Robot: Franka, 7 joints.
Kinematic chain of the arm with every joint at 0, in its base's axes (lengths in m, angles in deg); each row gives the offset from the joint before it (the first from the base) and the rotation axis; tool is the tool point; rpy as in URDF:
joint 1: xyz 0 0 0.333 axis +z
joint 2: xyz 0 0 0 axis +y
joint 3: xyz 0 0 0.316 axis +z
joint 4: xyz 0.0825 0 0 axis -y
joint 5: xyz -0.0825 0 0.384 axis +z
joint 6: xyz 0 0 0 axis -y
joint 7: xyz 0.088 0 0 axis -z
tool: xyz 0 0 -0.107 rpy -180 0 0
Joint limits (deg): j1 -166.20..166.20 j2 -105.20..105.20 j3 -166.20..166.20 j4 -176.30..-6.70 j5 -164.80..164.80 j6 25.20..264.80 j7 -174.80..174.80
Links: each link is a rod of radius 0.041 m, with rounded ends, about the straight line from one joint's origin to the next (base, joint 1, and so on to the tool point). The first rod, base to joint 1, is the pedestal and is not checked.
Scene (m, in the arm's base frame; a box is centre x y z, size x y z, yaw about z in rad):
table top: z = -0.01
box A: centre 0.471 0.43 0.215 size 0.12 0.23 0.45 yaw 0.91
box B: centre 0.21 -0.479 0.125 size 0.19 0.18 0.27 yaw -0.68
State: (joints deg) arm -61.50 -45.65 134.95 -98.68 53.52 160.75 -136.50
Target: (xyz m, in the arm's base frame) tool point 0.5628 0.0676 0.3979
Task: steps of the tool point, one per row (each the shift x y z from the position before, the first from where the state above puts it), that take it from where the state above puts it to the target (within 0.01 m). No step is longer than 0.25 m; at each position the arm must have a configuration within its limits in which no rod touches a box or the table.
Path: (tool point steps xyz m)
1: 0.0785 0.0033 0.1971
2: 0.0117 -0.0505 0.1991
3: -0.0565 -0.0839 0.1676
4: -0.1094 -0.0939 0.1130
5: -0.1378 -0.0828 0.0498
6: -0.1399 -0.0577 -0.0085
7: -0.1199 -0.0259 -0.0530
8: 0.1858 -0.0053 0.0779
9: 0.2178 -0.0180 0.0116
10: 0.2169 -0.0357 -0.0688
11: 0.1761 -0.0516 -0.1482
12: 0.0967 -0.0588 -0.2061
13: -0.0060 -0.0554 -0.2225

